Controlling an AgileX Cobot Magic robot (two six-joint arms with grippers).
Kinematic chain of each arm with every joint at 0, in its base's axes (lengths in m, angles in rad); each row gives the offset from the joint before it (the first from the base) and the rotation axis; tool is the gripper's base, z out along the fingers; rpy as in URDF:
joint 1: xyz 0 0 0.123 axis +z
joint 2: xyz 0 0 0 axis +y
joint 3: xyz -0.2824 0 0.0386 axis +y
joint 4: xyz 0.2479 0 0.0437 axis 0.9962 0 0.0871
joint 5: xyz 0 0 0 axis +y
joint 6: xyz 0.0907 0 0.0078 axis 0.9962 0 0.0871
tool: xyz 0 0 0 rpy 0 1.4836 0
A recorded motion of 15 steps. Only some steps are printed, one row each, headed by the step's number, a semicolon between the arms.
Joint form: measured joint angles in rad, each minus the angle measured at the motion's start. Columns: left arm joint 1, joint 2, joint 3, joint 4, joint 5, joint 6; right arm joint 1, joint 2, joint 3, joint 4, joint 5, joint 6.
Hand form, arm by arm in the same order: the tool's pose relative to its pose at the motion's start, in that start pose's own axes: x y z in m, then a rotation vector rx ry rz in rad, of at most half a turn. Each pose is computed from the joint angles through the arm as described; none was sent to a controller.
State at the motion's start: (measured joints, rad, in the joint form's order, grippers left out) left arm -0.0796 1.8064 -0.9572 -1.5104 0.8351 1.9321; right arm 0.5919 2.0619 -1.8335 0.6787 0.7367 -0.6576
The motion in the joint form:
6: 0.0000 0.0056 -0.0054 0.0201 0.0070 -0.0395; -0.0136 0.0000 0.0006 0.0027 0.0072 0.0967
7: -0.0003 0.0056 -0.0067 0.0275 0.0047 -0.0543; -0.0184 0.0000 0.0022 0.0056 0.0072 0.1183
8: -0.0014 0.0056 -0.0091 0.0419 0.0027 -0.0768; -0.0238 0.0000 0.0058 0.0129 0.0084 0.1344
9: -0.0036 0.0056 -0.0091 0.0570 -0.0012 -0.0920; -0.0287 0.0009 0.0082 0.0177 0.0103 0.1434
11: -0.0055 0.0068 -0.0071 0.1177 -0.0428 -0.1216; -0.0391 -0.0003 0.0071 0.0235 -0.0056 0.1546
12: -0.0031 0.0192 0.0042 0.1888 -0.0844 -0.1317; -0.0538 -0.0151 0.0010 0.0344 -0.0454 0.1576
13: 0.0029 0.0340 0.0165 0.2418 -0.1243 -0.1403; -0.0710 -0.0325 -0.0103 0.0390 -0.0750 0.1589
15: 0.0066 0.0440 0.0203 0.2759 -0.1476 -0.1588; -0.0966 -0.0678 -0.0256 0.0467 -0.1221 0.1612
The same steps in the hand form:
6: 0.0009 0.0002 0.0010 0.0117 0.0119 -0.0262; 0.0010 -0.0055 -0.0023 0.0045 0.0021 0.1074
7: 0.0011 0.0003 0.0010 0.0111 0.0172 -0.0349; 0.0015 -0.0076 -0.0030 0.0063 0.0012 0.1348
8: 0.0013 0.0001 0.0011 0.0126 0.0268 -0.0454; 0.0025 -0.0097 -0.0034 0.0054 0.0012 0.1612
9: 0.0022 -0.0005 0.0016 0.0139 0.0392 -0.0493; 0.0035 -0.0117 -0.0036 0.0051 0.0026 0.1782
11: 0.0079 0.0014 0.0020 -0.0111 0.0953 -0.0375; 0.0019 -0.0167 -0.0062 0.0186 -0.0177 0.1991
12: 0.0200 0.0044 0.0033 -0.0306 0.1682 -0.0136; -0.0062 -0.0223 -0.0161 0.0469 -0.0775 0.2098
13: 0.0318 0.0085 0.0039 -0.0532 0.2281 -0.0030; -0.0150 -0.0279 -0.0288 0.0752 -0.1340 0.2120
15: 0.0382 0.0114 0.0042 -0.0680 0.2627 -0.0057; -0.0296 -0.0340 -0.0524 0.1189 -0.2279 0.2122

